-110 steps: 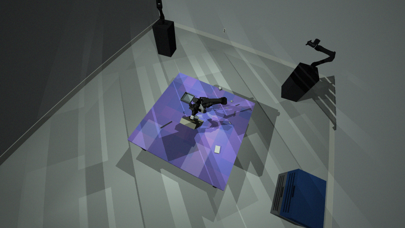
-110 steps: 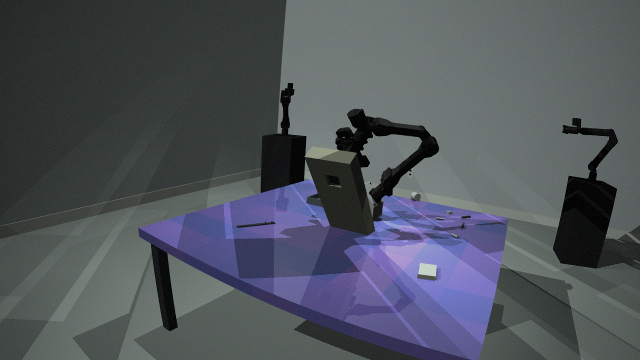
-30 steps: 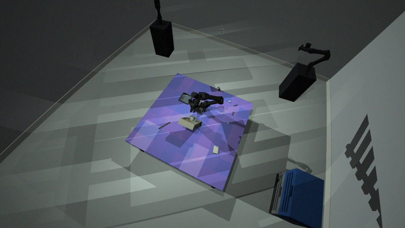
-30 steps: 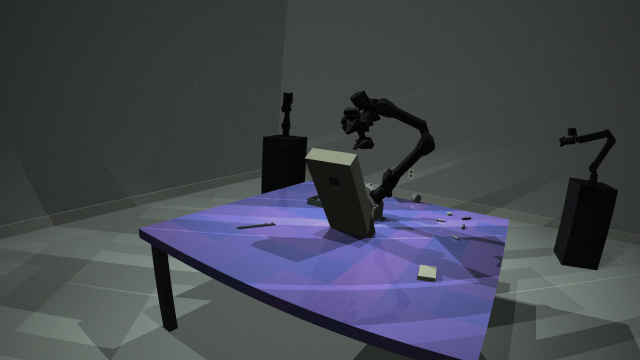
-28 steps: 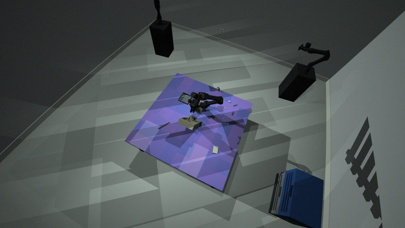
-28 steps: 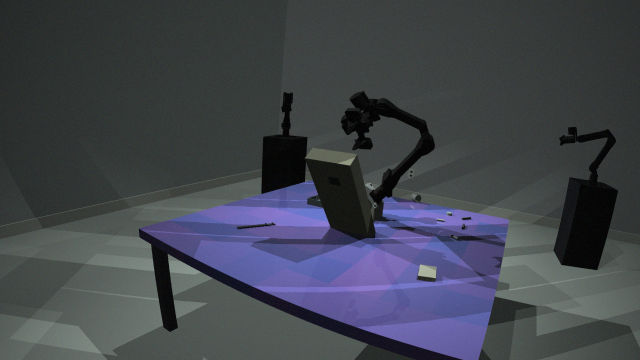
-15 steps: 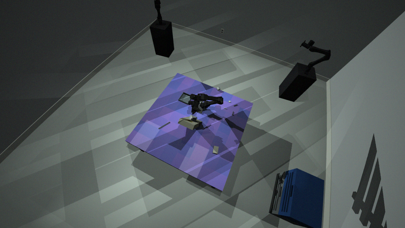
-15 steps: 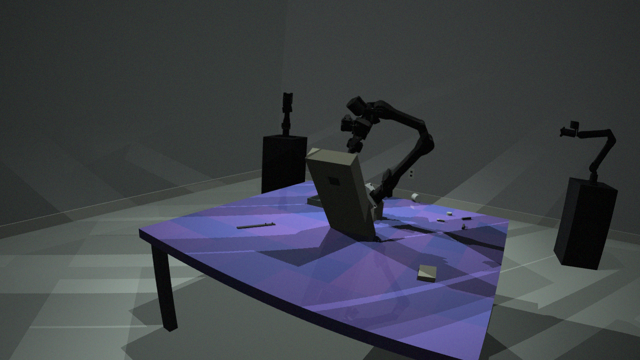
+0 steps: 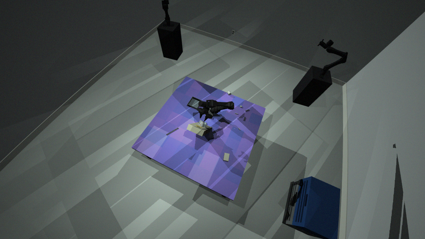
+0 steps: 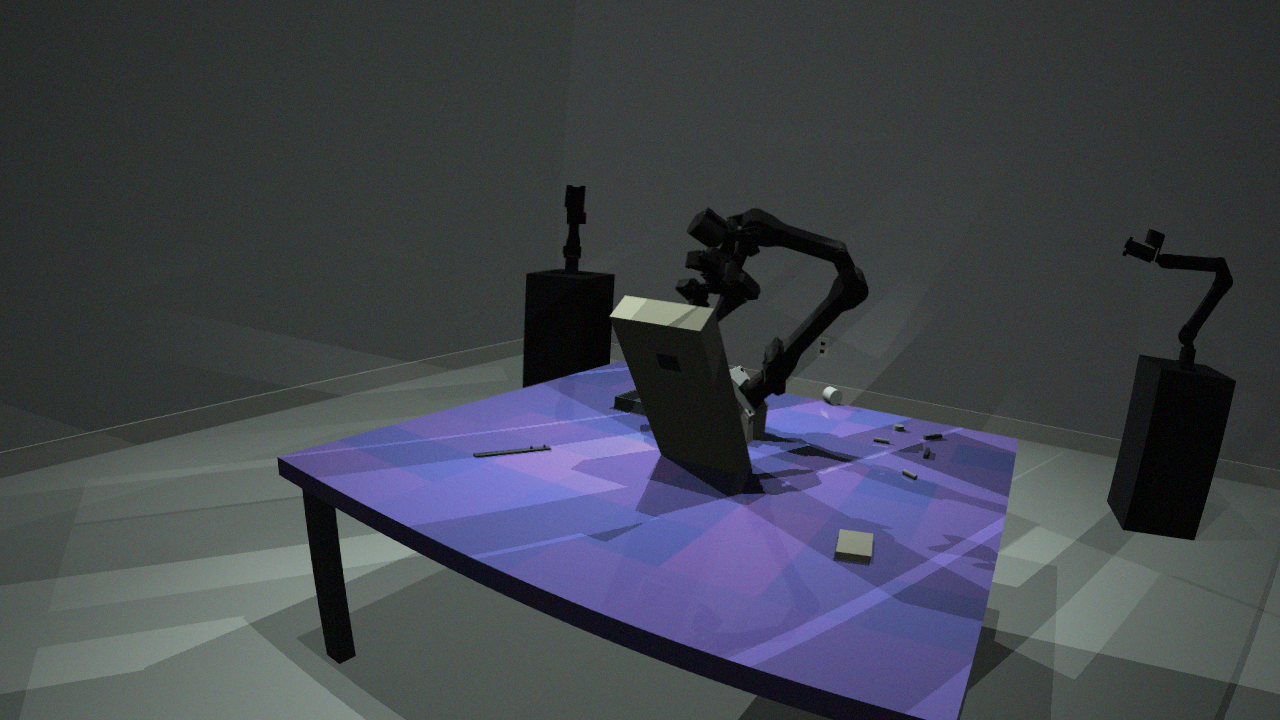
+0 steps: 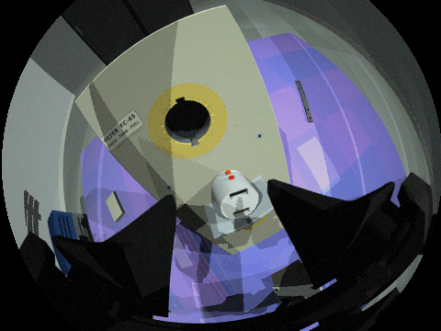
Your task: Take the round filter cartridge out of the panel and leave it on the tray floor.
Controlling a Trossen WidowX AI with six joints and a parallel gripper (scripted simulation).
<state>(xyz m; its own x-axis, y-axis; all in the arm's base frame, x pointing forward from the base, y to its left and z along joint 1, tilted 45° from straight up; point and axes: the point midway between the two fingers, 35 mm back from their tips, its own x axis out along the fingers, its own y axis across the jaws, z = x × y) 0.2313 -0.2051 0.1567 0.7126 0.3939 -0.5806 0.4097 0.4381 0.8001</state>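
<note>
Right now the grey round filter cartridge is 9 cm below my gripper tip. From my gripper tip the other things lie so: small can: 71 cm behind, 28 cm below, 18 cm to the left; beige block: 38 cm to the left, 29 cm below, 22 cm ahead; tan service panel: 11 cm below, 5 cm ahead, 1 cm to the right.
</note>
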